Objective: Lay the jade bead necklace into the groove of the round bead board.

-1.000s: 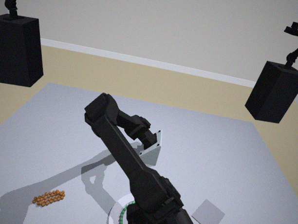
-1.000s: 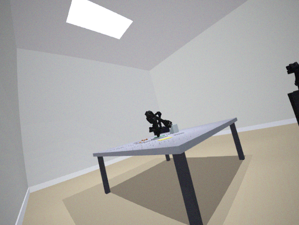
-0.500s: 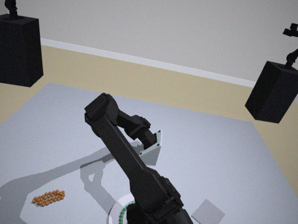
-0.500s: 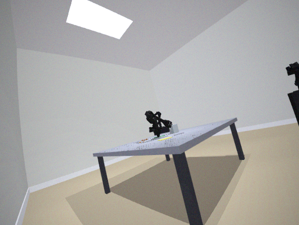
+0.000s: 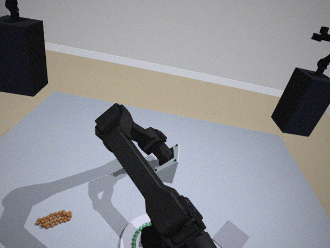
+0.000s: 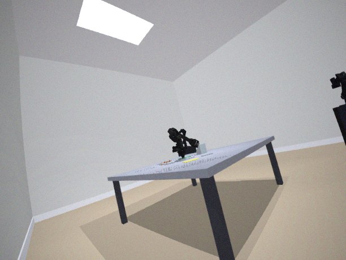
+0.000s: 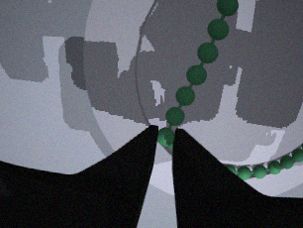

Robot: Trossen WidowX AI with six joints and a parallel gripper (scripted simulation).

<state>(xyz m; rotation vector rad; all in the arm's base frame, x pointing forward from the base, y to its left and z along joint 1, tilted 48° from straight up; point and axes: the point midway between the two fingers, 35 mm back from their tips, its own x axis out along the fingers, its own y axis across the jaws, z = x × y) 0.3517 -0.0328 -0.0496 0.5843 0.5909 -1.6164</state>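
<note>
My gripper tip is now 5 cm past the round bead board, 3 cm to the left of it and 1 cm above it. Round my gripper tip: yellow strip 19 cm to the left, 14 cm ahead, 2 cm below; then flat grey square 20 cm to the left, 10 cm behind, 2 cm below.
</note>
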